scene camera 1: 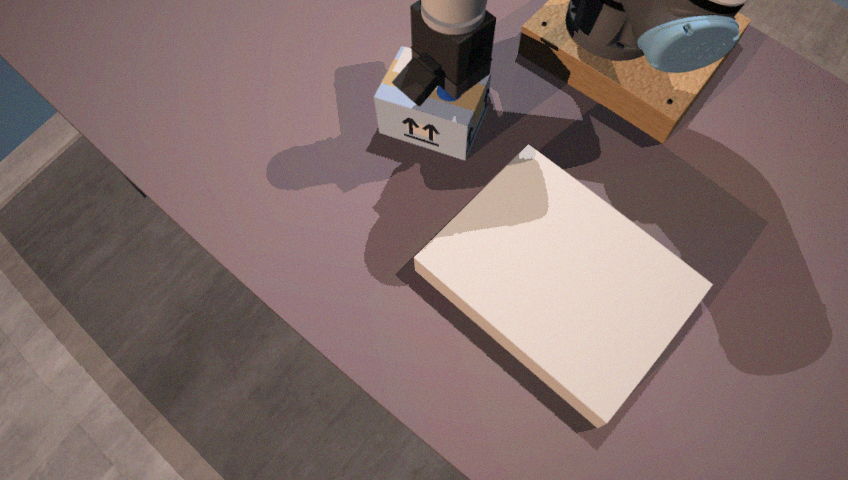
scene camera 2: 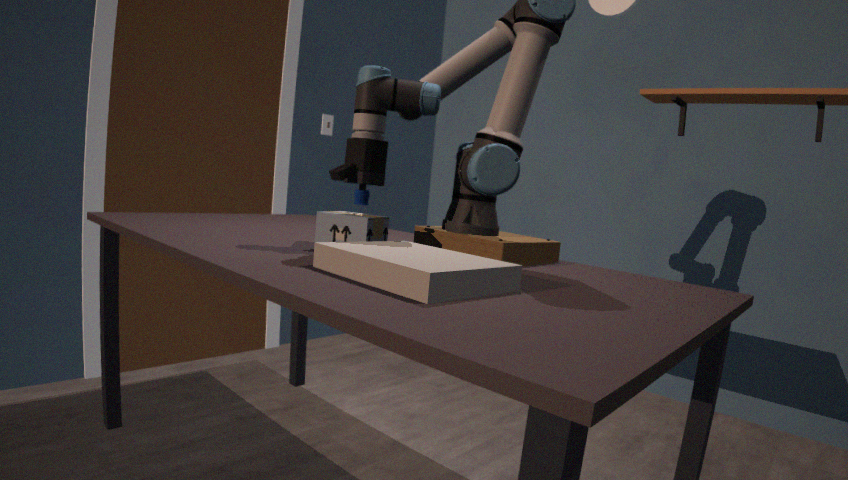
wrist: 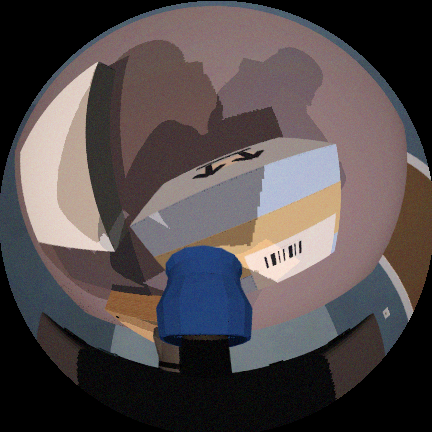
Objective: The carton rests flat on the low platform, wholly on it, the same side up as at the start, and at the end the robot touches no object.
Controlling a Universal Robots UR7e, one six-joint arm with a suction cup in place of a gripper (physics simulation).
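Frame: origin at the arm's base, x ahead, y left, z up, level; metres.
Where they show: hand at its tool point: (scene camera 2: pixel 361 204) (wrist: pixel 203 274); arm's base at its link origin: (scene camera 1: pixel 611 24) (scene camera 2: pixel 470 231).
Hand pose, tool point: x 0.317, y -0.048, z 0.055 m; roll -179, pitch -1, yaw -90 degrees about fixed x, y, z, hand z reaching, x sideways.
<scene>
Things, the pixels of their top centre, and the offset from my tool point. Level surfaces: height alone.
- carton at its top centre: (wrist: pixel 264 246) (scene camera 1: pixel 433 84) (scene camera 2: pixel 353 214) dz -0.027, dx -0.006, dy -0.040 m
- low platform at its top centre: (scene camera 1: pixel 565 271) (scene camera 2: pixel 415 253) (wrist: pixel 37 182) dz -0.070, dx +0.051, dy +0.277 m
- table at its surface level: dz -0.118 m
The carton (scene camera 1: pixel 446 139) (scene camera 2: pixel 340 226) (wrist: pixel 300 172) stands upright on the table, with dark arrows pointing up on its side and a tan stripe and a white barcode label on its top. The low platform (scene camera 1: pixel 583 291) (scene camera 2: pixel 410 256) (wrist: pixel 42 195) is a pale flat block beside it, apart from the carton in the overhead view. My gripper, a blue suction cup (scene camera 1: pixel 446 93) (scene camera 2: pixel 361 202) (wrist: pixel 204 257), points down just above the carton's top. A small gap shows between them in the second scene view. The cup is open and holds nothing. In the overhead view the tool housing hides part of the carton's top.
The arm's base stands on a wooden block (scene camera 1: pixel 601 98) (scene camera 2: pixel 529 252) (wrist: pixel 132 305) behind the platform, near the carton. The table (scene camera 1: pixel 238 226) (scene camera 2: pixel 535 344) has its long edge at the lower left of the overhead view. A wall shelf (scene camera 2: pixel 743 96) hangs at the right.
</scene>
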